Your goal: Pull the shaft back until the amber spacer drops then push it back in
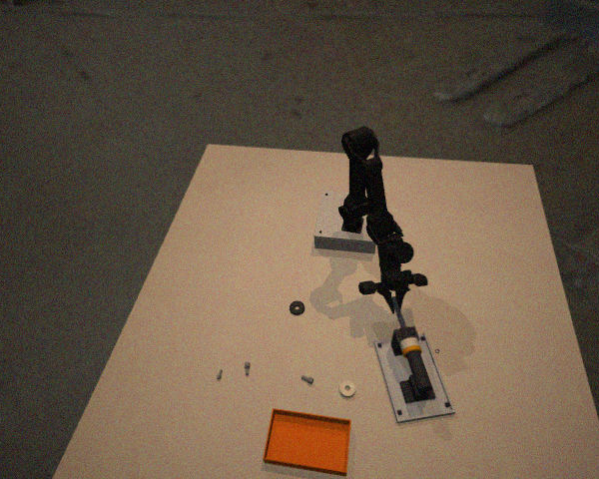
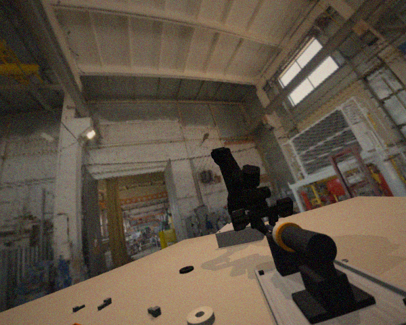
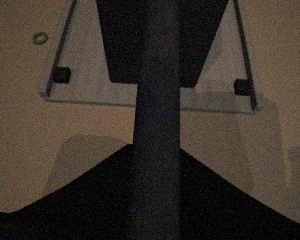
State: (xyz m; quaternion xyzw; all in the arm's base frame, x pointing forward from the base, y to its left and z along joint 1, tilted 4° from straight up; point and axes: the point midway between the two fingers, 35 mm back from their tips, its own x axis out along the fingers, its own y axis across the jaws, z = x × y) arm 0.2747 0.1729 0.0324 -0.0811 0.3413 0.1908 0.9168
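The dark shaft is 50 mm ahead of my gripper tip, 20 mm to the left of it and 20 mm above it. The rest, counted from my gripper tip: orange tray (390 mm ahead, 160 mm to the right, 50 mm below); then white spacer (110 mm ahead, 50 mm to the left, 20 mm above); then amber spacer (120 mm ahead, 50 mm to the left, 20 mm above).
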